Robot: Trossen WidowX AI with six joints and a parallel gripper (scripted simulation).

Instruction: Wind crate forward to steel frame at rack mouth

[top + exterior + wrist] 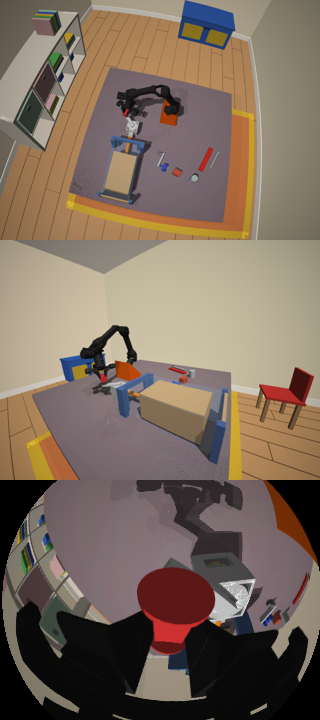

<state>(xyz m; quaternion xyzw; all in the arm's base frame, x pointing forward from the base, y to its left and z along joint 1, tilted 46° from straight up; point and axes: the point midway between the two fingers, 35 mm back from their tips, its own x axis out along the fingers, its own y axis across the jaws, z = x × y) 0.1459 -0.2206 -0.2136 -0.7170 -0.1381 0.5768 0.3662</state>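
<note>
Now: the blue frame 210 mm ahead of my gripper tip, 100 mm to the left of it and 20 mm below it. From my gripper tip the other things lie so: winch handle: 10 mm ahead, 30 mm to the left, 30 mm below; then grey winch: 30 mm ahead, 70 mm to the left, 100 mm below; then red grip: 10 mm behind.
</note>
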